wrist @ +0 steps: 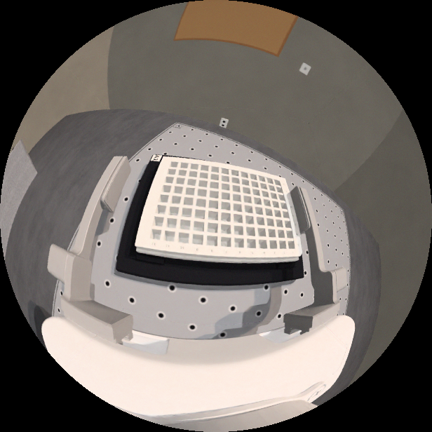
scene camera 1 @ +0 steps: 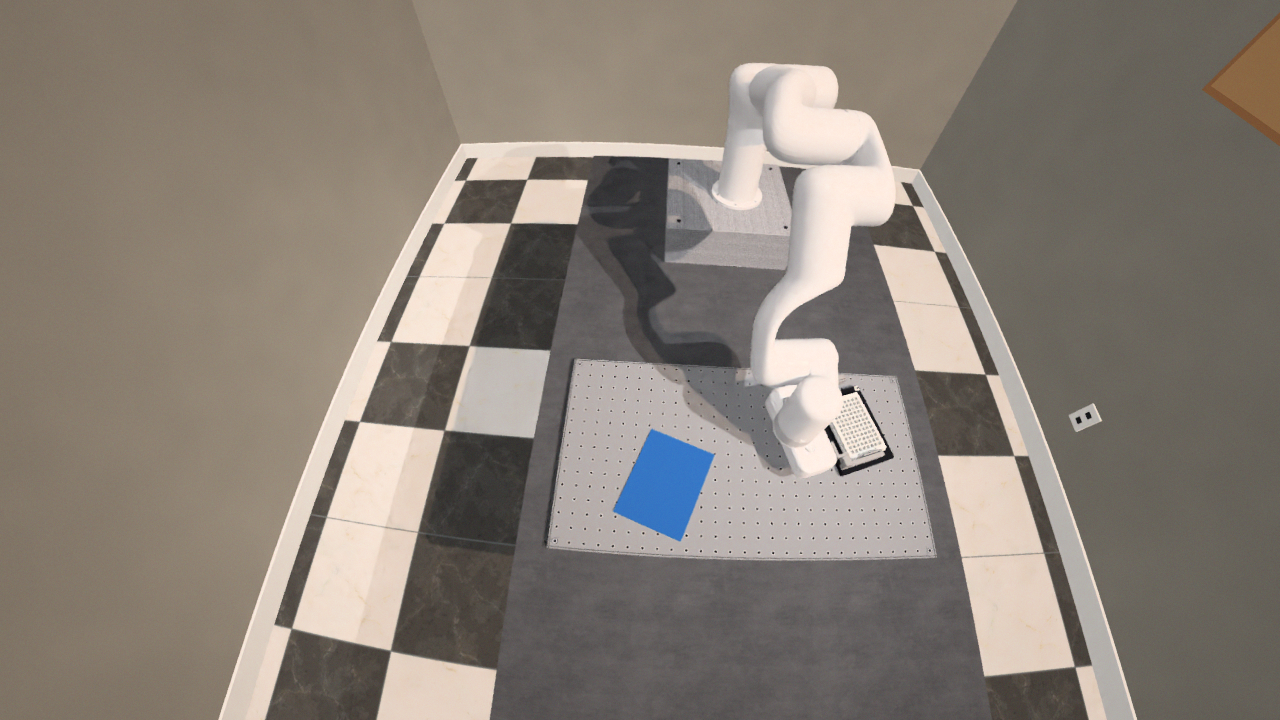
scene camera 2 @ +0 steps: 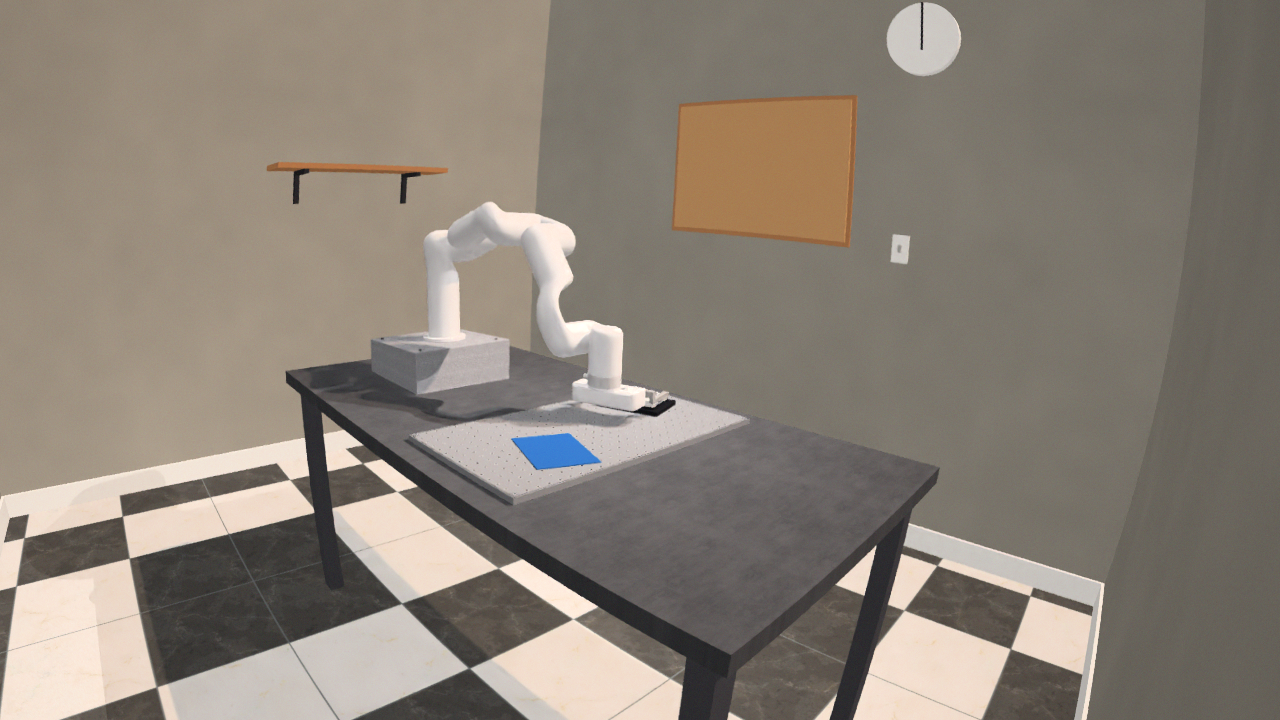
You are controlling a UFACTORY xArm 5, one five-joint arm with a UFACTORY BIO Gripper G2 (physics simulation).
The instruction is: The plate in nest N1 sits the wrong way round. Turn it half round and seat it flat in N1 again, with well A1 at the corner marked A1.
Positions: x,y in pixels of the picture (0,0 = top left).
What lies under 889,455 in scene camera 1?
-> A black nest.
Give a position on a white well plate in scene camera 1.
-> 854,430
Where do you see a flat blue rectangle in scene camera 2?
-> At 560,450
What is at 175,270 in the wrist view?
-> A black nest.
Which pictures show my gripper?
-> The wrist view, scene camera 1 and scene camera 2: all of them.
